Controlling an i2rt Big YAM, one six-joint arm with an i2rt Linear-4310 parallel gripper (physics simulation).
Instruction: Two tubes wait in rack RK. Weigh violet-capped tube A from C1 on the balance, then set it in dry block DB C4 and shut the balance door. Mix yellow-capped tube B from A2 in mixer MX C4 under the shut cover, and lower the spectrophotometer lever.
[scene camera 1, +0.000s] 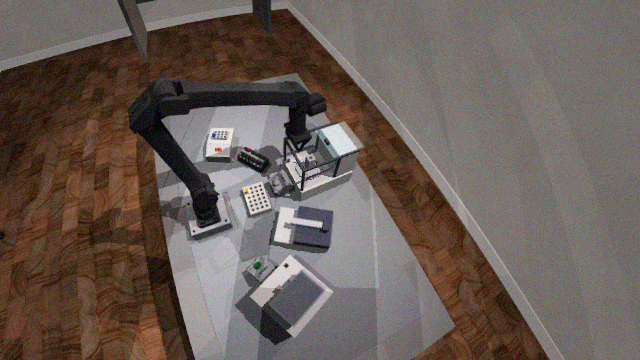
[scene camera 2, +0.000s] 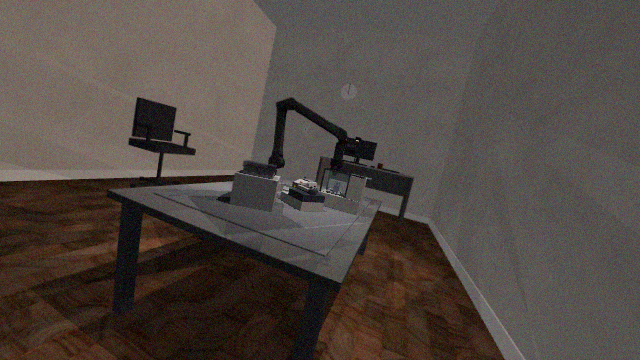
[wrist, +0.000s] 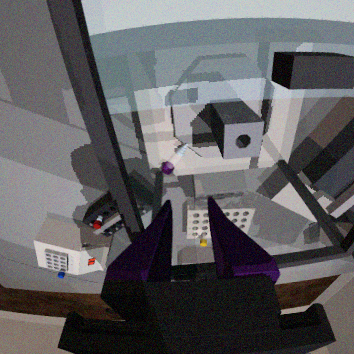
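My gripper (scene camera 1: 300, 147) (wrist: 189, 203) points down at the open top of the balance (scene camera 1: 327, 186) (scene camera 2: 342, 204) (wrist: 95, 107). Its fingers are partly open, with nothing between them. Violet-capped tube A (scene camera 1: 288, 160) (wrist: 167, 168) lies tilted on its side inside the chamber, beside the grey block with a hole (wrist: 243, 140), apart from the fingers. The glass door panel (scene camera 1: 341, 140) with its dark handle (wrist: 312, 70) covers the rear part of the top. Yellow-capped tube B (scene camera 1: 246, 190) (wrist: 203, 243) stands at a corner of the white rack (scene camera 1: 258, 200) (wrist: 192, 231).
A white block with a red display (scene camera 1: 219, 156) (wrist: 80, 261) and a black rack with a red-capped tube (scene camera 1: 253, 160) (wrist: 97, 223) stand beside the balance. A device with a white bar (scene camera 1: 307, 223) and a box with a dark cover (scene camera 1: 300, 298) stand beyond the rack. Dark frame bars surround the fingers.
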